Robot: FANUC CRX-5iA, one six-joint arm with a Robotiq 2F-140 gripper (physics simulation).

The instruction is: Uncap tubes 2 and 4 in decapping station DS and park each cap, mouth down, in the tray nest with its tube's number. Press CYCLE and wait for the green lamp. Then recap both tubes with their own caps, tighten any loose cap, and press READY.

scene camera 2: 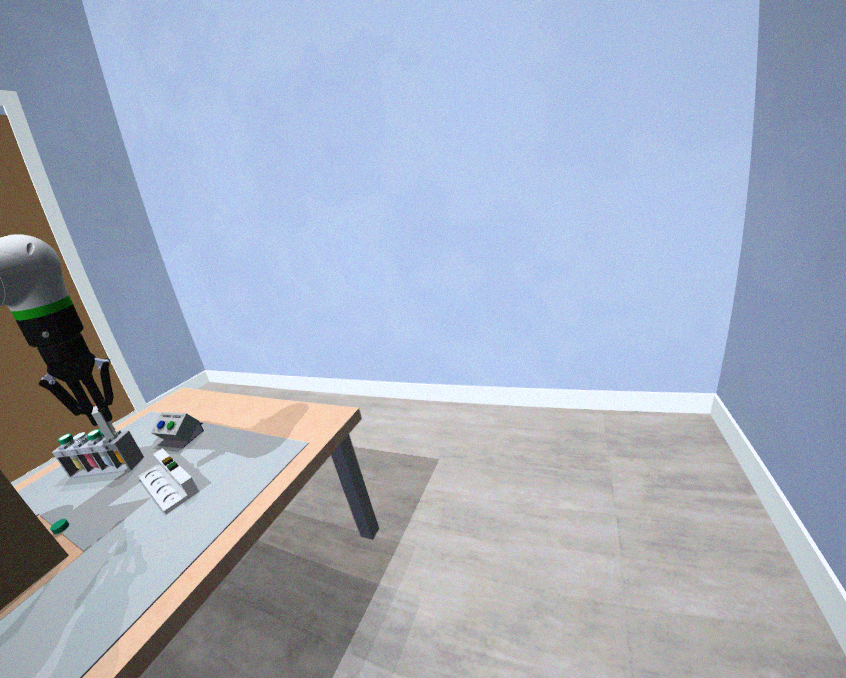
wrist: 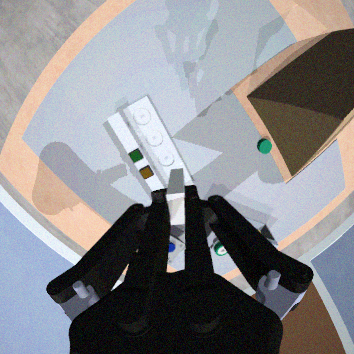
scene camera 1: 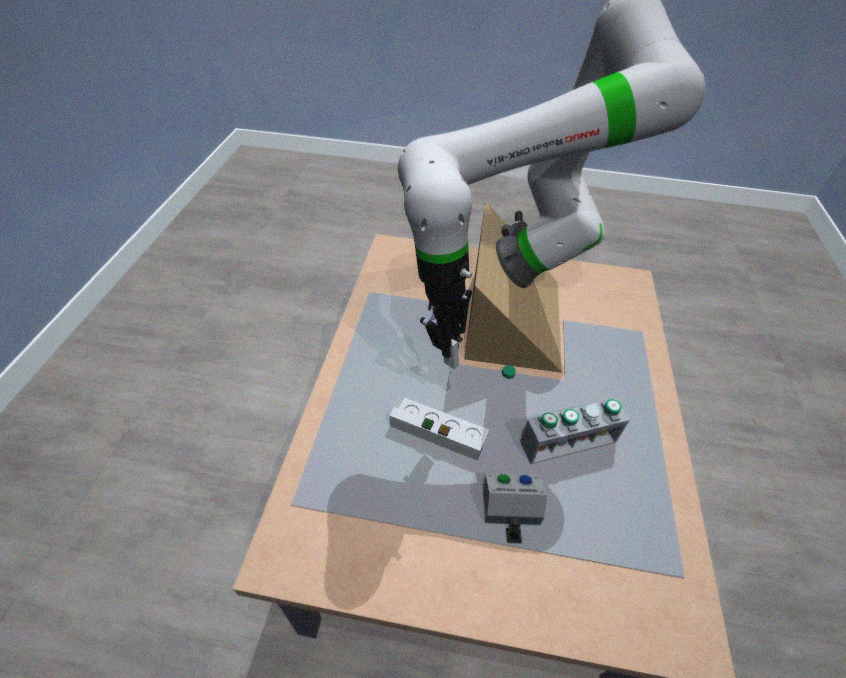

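Seen in the pictures: gripper, between the fingertips: (scene camera 2: 110,434) (wrist: 177,180) (scene camera 1: 451,364); arm's base, origin of its link: (scene camera 1: 512,263).
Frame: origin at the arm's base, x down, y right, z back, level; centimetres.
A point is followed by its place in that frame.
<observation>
My gripper (scene camera 1: 451,360) {x -2.4, y 13.4, z -39.7 cm} (scene camera 2: 109,432) {x -2.4, y 13.4, z -39.7 cm} (wrist: 177,180) {x -2.4, y 13.4, z -39.7 cm} is shut and empty, high above the mat behind the white tray. The tray (scene camera 1: 436,436) {x 13.0, y 15.0, z -48.5 cm} (scene camera 2: 182,480) {x 11.9, y 24.8, z -43.6 cm} (wrist: 172,151) {x 15.3, y 11.8, z -41.6 cm} has four round nests; no cap shows in those in view. The grey tube rack (scene camera 1: 528,441) {x 11.8, y -5.5, z -47.6 cm} (scene camera 2: 132,450) {x 12.2, y -5.9, z -48.4 cm} holds four tubes. In scene camera 1, three have green-rimmed caps; the third from the left has a pale top (scene camera 1: 591,413) {x 4.5, y -17.8, z -43.3 cm} without green. A loose green cap (scene camera 1: 508,371) {x 15.0, y -1.4, z -25.4 cm} (scene camera 2: 59,526) {x 15.0, y -0.3, z -24.8 cm} (wrist: 264,146) {x 15.0, y -1.4, z -25.2 cm} lies on the mat. The button box (scene camera 1: 514,504) {x 10.1, y -2.1, z -63.6 cm} (scene camera 2: 186,431) {x 12.8, y 3.5, z -60.2 cm} has a green button (scene camera 1: 503,478) {x 9.3, y 0.3, z -58.7 cm} and a blue button (scene camera 1: 526,479) {x 9.2, y -4.4, z -58.3 cm}. Tube numbers are unreadable.
A wooden wedge (scene camera 1: 511,346) {x 9.2, y -1.2, z -22.0 cm} (wrist: 297,132) {x 2.3, y 4.4, z -21.8 cm} stands close behind the loose cap. A dark green square (scene camera 1: 427,423) {x 11.1, y 17.3, z -46.6 cm} (wrist: 136,155) {x 11.1, y 17.1, z -46.2 cm} and an amber square (scene camera 1: 443,429) {x 11.0, y 13.6, z -47.7 cm} (wrist: 146,172) {x 11.1, y 13.3, z -47.4 cm} sit along the tray's side. A small black square piece (scene camera 1: 514,534) {x 15.1, y -2.9, z -67.6 cm} is in front of the button box.
</observation>
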